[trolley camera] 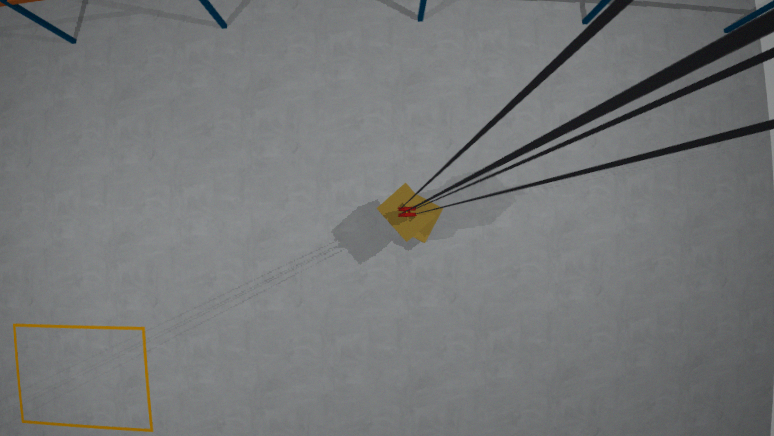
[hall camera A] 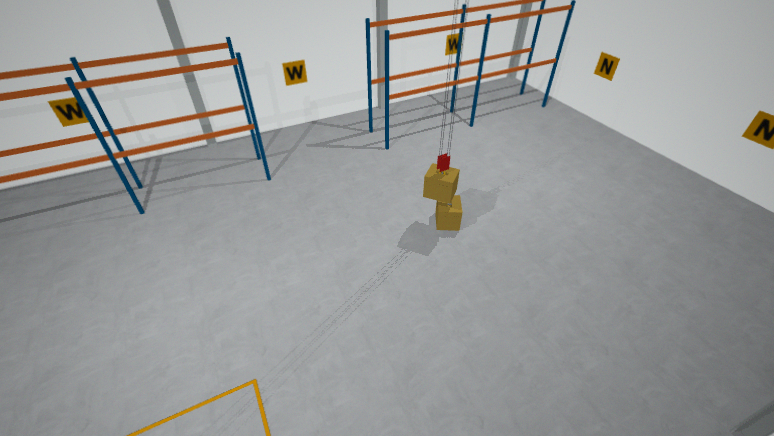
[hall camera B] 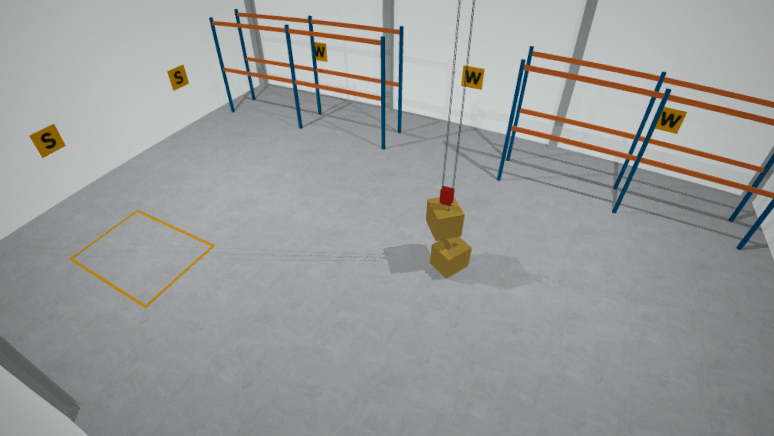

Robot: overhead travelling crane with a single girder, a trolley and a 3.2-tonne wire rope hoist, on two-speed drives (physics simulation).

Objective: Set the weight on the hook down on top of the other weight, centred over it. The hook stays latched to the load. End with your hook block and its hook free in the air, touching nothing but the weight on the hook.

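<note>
My red hook block [hall camera A: 443,162] [hall camera B: 446,195] [trolley camera: 406,211] hangs on its ropes, its hook latched to a gold block-shaped weight [hall camera A: 439,186] [hall camera B: 445,220] [trolley camera: 405,192]. This weight hangs upright over the other gold weight [hall camera A: 449,217] [hall camera B: 450,259] [trolley camera: 427,231], which stands on the floor. The hung weight sits off-centre, towards the left in all three views, and is turned relative to the lower one. Parts of the lower weight's top and its lug show below it in both hall views. The exact gap between them is hard to tell.
Blue and orange racks stand along the W wall, one [hall camera A: 386,89] [hall camera B: 383,92] and another [hall camera A: 105,146] [hall camera B: 510,120]. Rack feet show at the top of the trolley view. A yellow floor outline [hall camera A: 262,407] [hall camera B: 176,228] [trolley camera: 147,379] lies well away from the weights.
</note>
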